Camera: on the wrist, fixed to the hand. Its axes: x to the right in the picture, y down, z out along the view.
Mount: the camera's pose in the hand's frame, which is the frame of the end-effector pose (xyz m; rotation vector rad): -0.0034 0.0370 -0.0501 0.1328 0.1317 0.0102
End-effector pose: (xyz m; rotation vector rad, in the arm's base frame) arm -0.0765 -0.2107 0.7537 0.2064 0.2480 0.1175
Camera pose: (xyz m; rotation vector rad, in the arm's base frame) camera -0.0959 -0.1658 0.7150 0.3325 0.3864 0.1250
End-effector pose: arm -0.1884 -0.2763 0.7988 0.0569 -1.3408 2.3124
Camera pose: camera -0.1910 -0.2514 0.7417 -0.0592 -1.1251 2.3667
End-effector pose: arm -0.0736 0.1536 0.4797 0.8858 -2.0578 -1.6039
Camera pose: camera -0.0480 0.1255 0.5291 0.9969 -2.0912 -1.3777
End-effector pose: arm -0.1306 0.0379 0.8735 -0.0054 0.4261 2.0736
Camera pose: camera -0.1683 0.0030 0.8381 -0.0611 0.6451 2.0581
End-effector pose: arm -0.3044 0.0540 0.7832 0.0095 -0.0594 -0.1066
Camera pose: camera -0.3009 0.0915 0.7335 0.1487 0.0651 -0.0915
